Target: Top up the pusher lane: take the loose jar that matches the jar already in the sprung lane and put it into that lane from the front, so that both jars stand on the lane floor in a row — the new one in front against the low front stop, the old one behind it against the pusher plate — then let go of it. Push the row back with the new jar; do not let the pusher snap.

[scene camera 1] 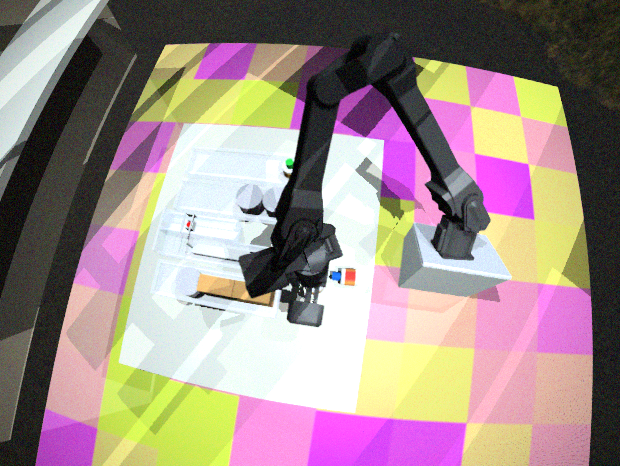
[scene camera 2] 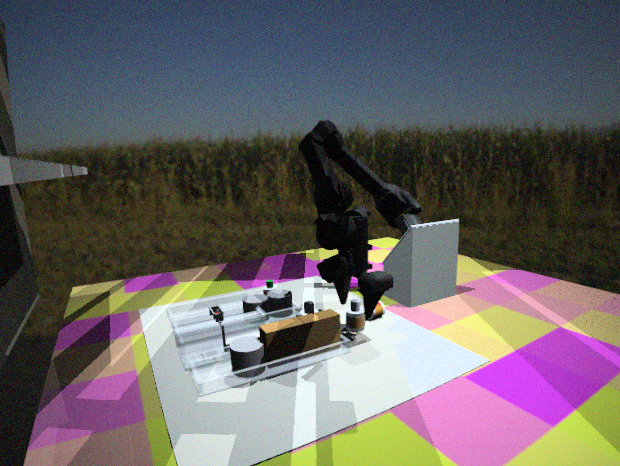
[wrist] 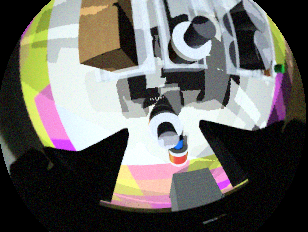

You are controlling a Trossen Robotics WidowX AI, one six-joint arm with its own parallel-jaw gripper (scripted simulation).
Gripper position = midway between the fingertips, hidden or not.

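Note:
My own gripper [scene camera 2: 355,310], [scene camera 1: 313,282], [wrist: 164,127] is open and holds nothing. I see a clear lane rack [scene camera 1: 169,242], [scene camera 2: 194,341]. There is a jar [wrist: 191,41] and a jar [wrist: 165,126], and the wrist view also gives me a grey cylinder [wrist: 253,49]. Scene camera 1 shows me a grey cylinder [scene camera 1: 249,197], while in scene camera 2 there is a grey cylinder [scene camera 2: 247,351].

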